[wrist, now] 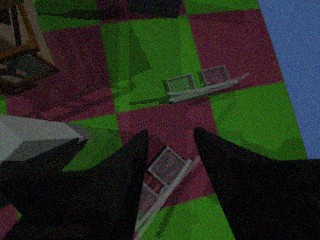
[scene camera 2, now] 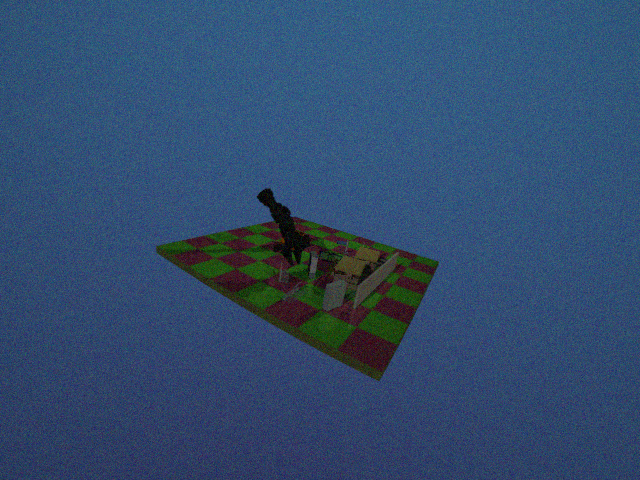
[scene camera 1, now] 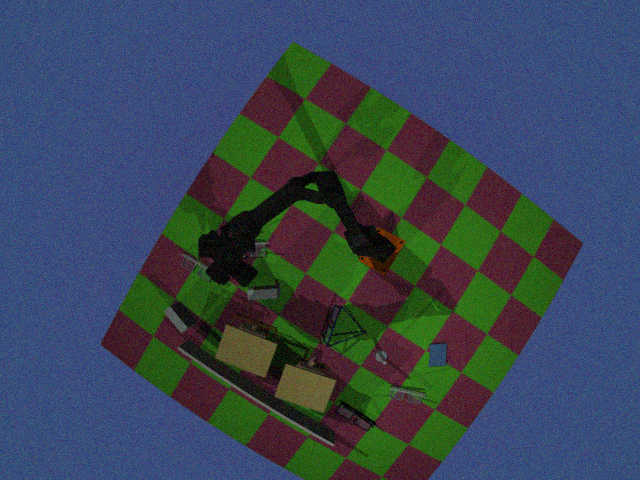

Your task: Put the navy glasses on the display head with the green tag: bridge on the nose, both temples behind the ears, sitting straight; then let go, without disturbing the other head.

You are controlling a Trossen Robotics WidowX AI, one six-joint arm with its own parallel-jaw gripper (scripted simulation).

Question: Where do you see a long low wall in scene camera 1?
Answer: At 206,360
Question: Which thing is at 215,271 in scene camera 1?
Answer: The gripper.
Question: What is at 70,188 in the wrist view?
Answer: The gripper.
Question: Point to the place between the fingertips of the gripper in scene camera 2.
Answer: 295,265
